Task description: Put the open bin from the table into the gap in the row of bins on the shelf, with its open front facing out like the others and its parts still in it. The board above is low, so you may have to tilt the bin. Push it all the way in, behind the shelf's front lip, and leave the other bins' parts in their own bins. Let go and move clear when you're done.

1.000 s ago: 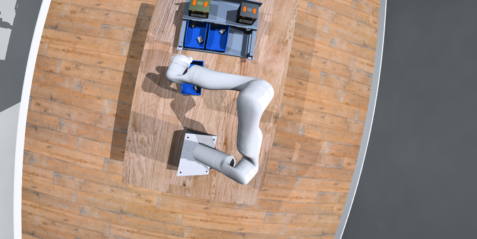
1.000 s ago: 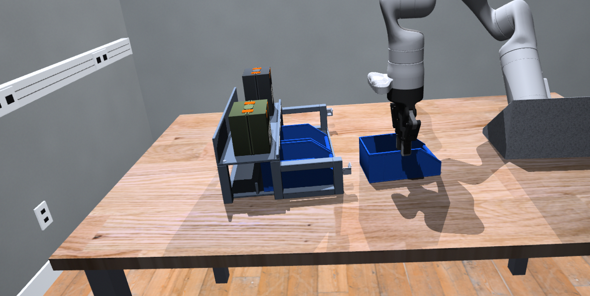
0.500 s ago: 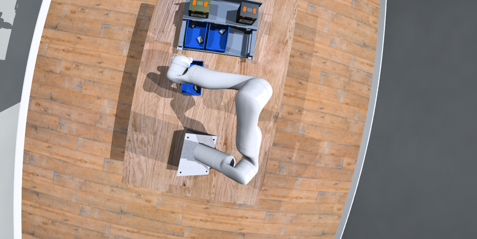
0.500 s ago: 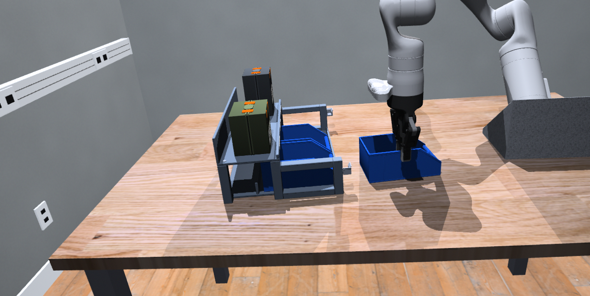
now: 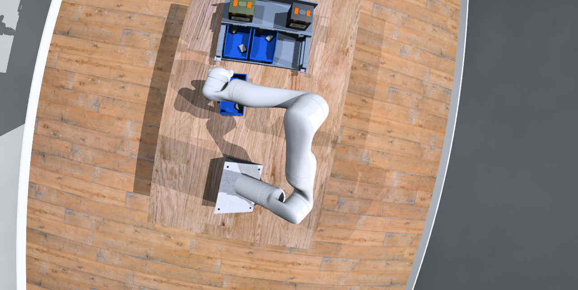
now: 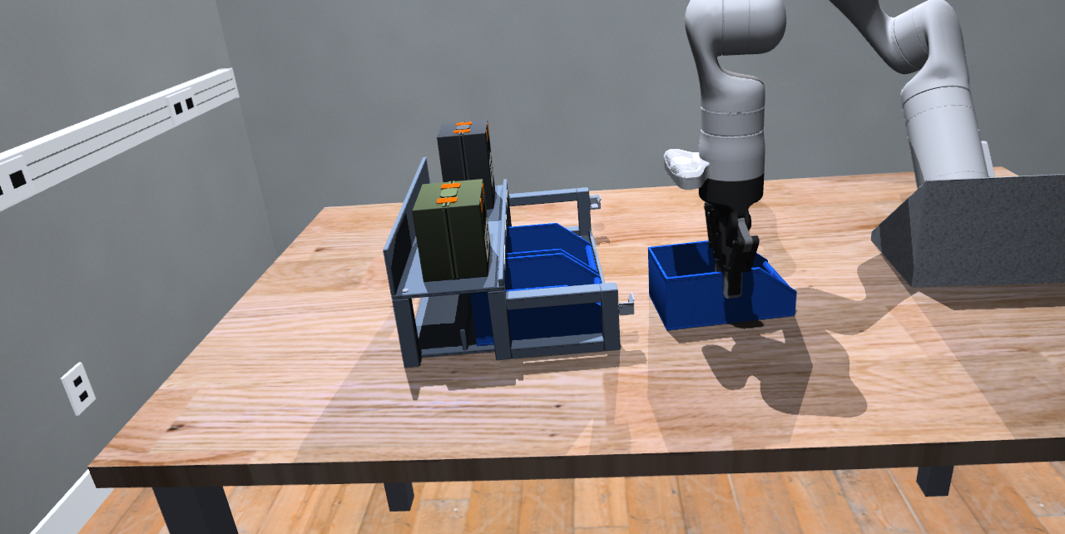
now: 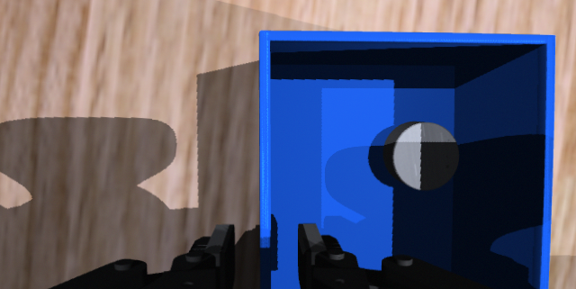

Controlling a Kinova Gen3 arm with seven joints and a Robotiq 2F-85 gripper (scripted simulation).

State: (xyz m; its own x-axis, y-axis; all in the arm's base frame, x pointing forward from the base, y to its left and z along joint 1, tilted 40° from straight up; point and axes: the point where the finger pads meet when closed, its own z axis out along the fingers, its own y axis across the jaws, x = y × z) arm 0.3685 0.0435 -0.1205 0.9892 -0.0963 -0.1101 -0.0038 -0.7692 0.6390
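Now: hand 70 mm to the left of the round grey part, 50 mm above it and 30 mm short of it. Also, from my hand: green box (340 mm ahead, 80 mm above, 50 mm to the right); then dark box (320 mm ahead, 280 mm to the right, 100 mm above); then shelf (260 mm ahead, 160 mm to the right).
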